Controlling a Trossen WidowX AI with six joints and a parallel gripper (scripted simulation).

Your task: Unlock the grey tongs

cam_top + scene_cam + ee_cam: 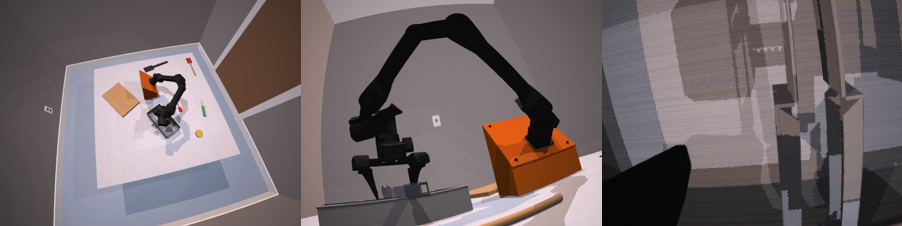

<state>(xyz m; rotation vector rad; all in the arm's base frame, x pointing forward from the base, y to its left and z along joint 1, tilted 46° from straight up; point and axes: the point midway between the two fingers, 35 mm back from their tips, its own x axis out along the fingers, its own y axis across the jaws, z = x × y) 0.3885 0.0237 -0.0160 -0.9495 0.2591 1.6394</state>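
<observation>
Now: the roasting tin 10 mm ahead of my gripper tip, 20 mm to the left of it and 30 mm below it. Also, from my gripper tip: black spatula: 700 mm behind, 100 mm to the left, 60 mm below; wooden board: 330 mm behind, 360 mm to the right, 50 mm below.
</observation>
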